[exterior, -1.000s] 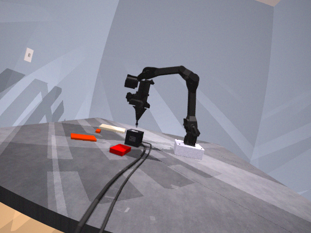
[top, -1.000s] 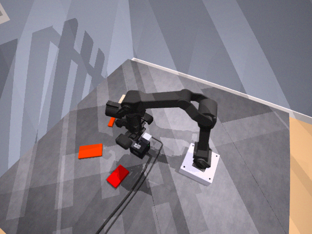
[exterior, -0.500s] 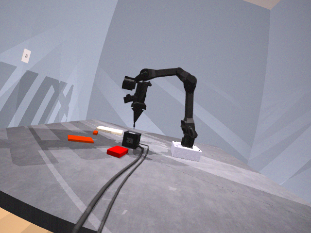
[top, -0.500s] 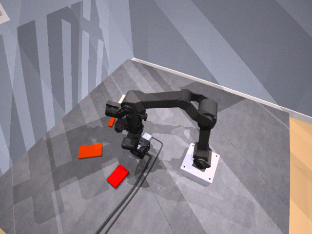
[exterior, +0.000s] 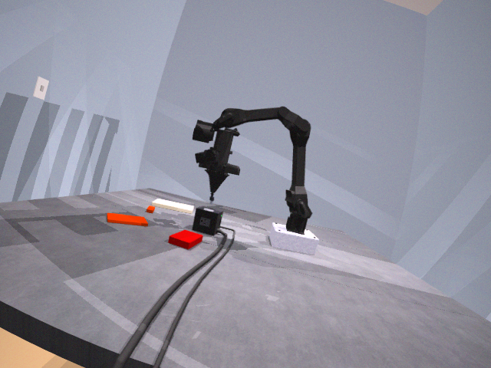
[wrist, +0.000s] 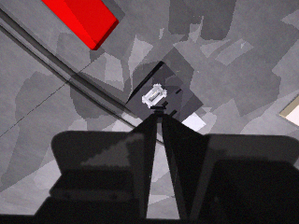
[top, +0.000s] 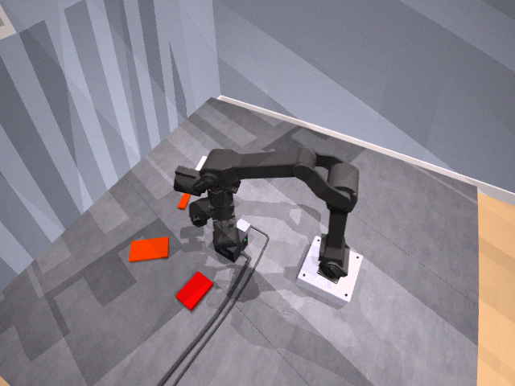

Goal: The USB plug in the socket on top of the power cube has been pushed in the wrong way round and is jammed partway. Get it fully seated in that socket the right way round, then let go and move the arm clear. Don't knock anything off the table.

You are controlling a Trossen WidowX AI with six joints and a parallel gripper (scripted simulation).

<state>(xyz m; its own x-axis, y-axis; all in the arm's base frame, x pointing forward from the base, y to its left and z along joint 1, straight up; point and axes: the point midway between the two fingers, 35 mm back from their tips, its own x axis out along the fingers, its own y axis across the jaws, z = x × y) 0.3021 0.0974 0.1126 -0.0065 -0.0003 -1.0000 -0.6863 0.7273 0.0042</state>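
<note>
My gripper tip is now 2 cm above the dark USB plug. The rest, counted from my gripper tip: pale socket 7 cm below; orange slab 21 cm ahead, 14 cm to the left, 13 cm below; red block 16 cm to the left, 13 cm below.
</note>
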